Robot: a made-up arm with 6 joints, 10 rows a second.
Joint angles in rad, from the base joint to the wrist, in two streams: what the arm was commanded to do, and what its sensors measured. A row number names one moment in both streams.
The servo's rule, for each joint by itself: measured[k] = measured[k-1] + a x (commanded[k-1-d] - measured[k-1]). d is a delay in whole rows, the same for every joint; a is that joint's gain. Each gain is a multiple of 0.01, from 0.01 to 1. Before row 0 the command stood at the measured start. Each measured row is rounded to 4 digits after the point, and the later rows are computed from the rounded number. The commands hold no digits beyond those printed.
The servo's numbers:
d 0
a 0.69 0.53 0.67 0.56 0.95 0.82
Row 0, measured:
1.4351, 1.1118, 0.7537, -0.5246, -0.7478, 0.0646
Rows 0 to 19, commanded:
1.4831, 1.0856, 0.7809, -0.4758, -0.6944, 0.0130
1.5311, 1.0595, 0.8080, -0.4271, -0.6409, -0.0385
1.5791, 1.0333, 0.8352, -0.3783, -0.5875, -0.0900
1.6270, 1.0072, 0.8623, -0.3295, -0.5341, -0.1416
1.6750, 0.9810, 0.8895, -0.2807, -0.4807, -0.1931
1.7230, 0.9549, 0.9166, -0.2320, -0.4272, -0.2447
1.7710, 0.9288, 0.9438, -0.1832, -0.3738, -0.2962
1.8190, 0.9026, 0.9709, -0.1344, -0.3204, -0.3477
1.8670, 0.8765, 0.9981, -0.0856, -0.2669, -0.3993
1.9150, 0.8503, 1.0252, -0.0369, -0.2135, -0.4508
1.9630, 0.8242, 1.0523, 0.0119, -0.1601, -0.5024
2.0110, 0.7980, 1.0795, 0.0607, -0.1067, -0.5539
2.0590, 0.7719, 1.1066, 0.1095, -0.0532, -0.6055
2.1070, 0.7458, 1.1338, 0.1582, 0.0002, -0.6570
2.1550, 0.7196, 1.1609, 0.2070, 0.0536, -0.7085
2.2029, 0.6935, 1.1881, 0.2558, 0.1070, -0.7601
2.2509, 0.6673, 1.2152, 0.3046, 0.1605, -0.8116
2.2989, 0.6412, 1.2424, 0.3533, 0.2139, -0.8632
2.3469, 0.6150, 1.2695, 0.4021, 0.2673, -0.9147
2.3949, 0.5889, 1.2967, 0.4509, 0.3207, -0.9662
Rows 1 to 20, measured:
1.4682, 1.0979, 0.7719, -0.4973, -0.6971, 0.0223
1.5116, 1.0775, 0.7961, -0.4580, -0.6437, -0.0276
1.5582, 1.0541, 0.8223, -0.4134, -0.5903, -0.0788
1.6057, 1.0292, 0.8491, -0.3664, -0.5369, -0.1303
1.6535, 1.0037, 0.8762, -0.3184, -0.4835, -0.1818
1.7015, 0.9778, 0.9033, -0.2700, -0.4300, -0.2334
1.7495, 0.9518, 0.9304, -0.2214, -0.3766, -0.2849
1.7975, 0.9257, 0.9575, -0.1727, -0.3232, -0.3364
1.8455, 0.8996, 0.9847, -0.1239, -0.2697, -0.3880
1.8935, 0.8735, 1.0118, -0.0752, -0.2163, -0.4395
1.9415, 0.8474, 1.0389, -0.0264, -0.1629, -0.4911
1.9895, 0.8212, 1.0661, 0.0224, -0.1095, -0.5426
2.0375, 0.7951, 1.0932, 0.0712, -0.0560, -0.5942
2.0855, 0.7690, 1.1204, 0.1199, -0.0026, -0.6457
2.1335, 0.7428, 1.1475, 0.1687, 0.0508, -0.6972
2.1814, 0.7167, 1.1747, 0.2175, 0.1042, -0.7488
2.2294, 0.6905, 1.2018, 0.2663, 0.1577, -0.8003
2.2774, 0.6644, 1.2290, 0.3150, 0.2111, -0.8519
2.3254, 0.6382, 1.2561, 0.3638, 0.2645, -0.9034
2.3734, 0.6121, 1.2833, 0.4126, 0.3179, -0.9549

